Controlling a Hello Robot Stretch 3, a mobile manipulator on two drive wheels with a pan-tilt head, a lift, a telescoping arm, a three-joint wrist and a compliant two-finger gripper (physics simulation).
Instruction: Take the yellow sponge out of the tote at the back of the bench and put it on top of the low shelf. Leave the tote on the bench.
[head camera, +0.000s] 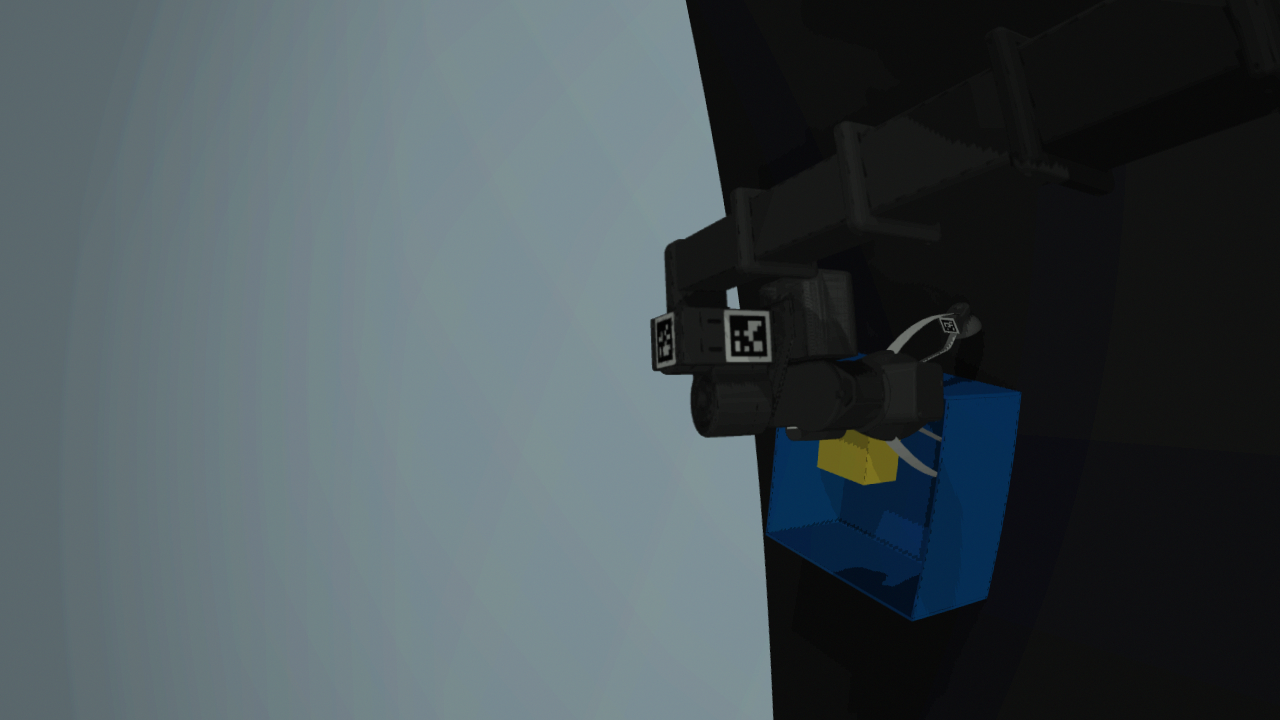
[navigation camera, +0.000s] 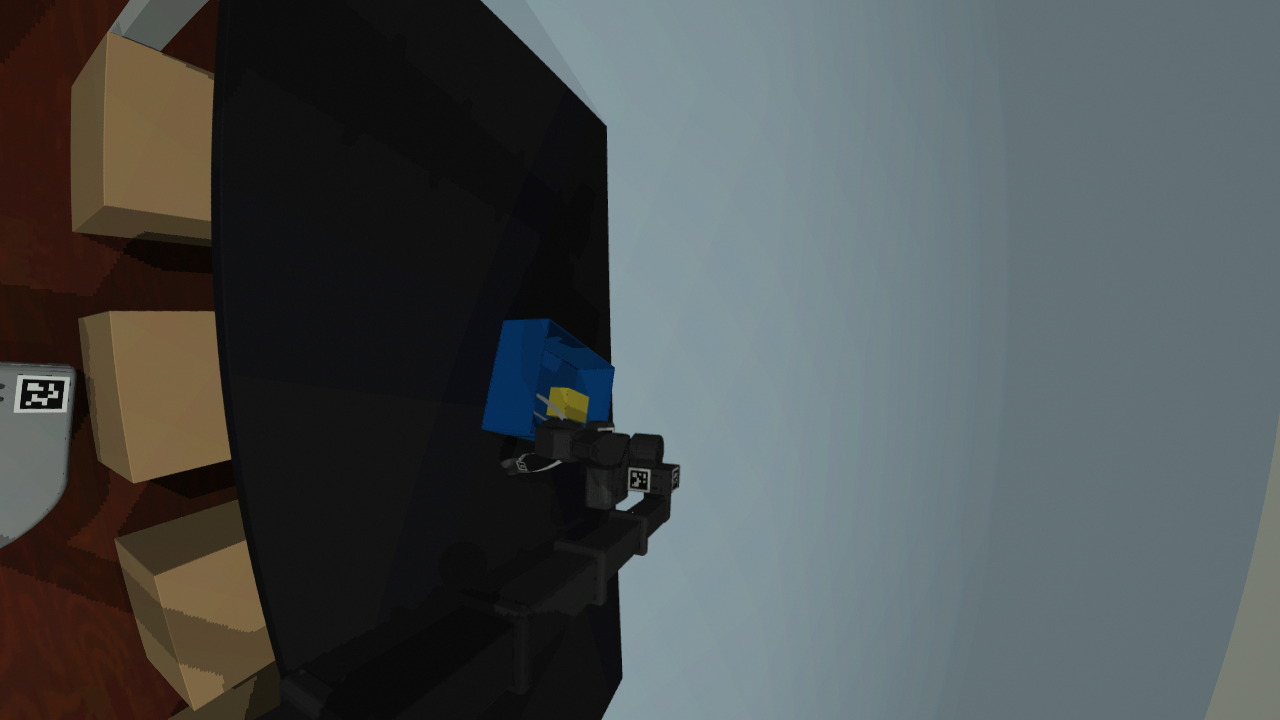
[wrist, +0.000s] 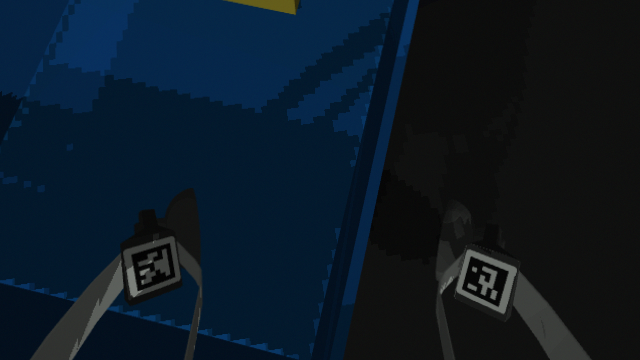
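Frame: origin at the robot's base, x left, y back, z up, level; metres.
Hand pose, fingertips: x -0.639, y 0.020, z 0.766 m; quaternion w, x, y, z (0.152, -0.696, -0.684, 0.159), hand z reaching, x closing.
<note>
After its pixels a point has its place.
The yellow sponge (head camera: 843, 458) {z 0.810, x -0.819, y -0.031 m} (navigation camera: 570, 402) {z 0.810, x -0.789, y -0.028 m} (wrist: 267, 4) lies inside the blue tote (head camera: 975, 501) {z 0.809, x -0.586, y -0.074 m} (navigation camera: 512, 376) {z 0.808, x -0.586, y -0.074 m} (wrist: 375, 175), and part of it is cut off at the top of the wrist view. The tote stands on the dark bench (head camera: 1163, 358) {z 0.762, x -0.381, y 0.031 m} (navigation camera: 358, 295) {z 0.762, x -0.322, y -0.159 m}, near its back edge. My gripper (head camera: 950, 389) {z 0.766, x -0.639, y 0.020 m} (navigation camera: 528, 438) {z 0.766, x -0.639, y 0.020 m} (wrist: 320, 221) {z 0.766, x -0.639, y 0.020 m} is open and empty. It straddles the tote's side wall, with one finger on the tote's inner side and the other outside over the bench. In the wrist view the sponge is beyond the fingertips. I cannot identify the low shelf in these views.
My telescoping arm (head camera: 939, 161) {z 1.101, x -0.274, y 0.096 m} (navigation camera: 554, 573) {z 1.086, x -0.286, y 0.085 m} reaches over the bench to the wrist. Several tan boxes (navigation camera: 156, 134) {z 0.270, x -0.194, y -0.456 m} (navigation camera: 170, 385) {z 0.271, x -0.275, y -0.024 m} (navigation camera: 205, 608) {z 0.270, x -0.338, y 0.400 m} stand along the bench's near edge. Part of my base (navigation camera: 31, 465) {z 0.160, x -0.125, y 0.118 m} shows at the left of the navigation view. A pale surface (head camera: 358, 358) {z 1.292, x -1.162, y 0.106 m} lies beyond the bench.
</note>
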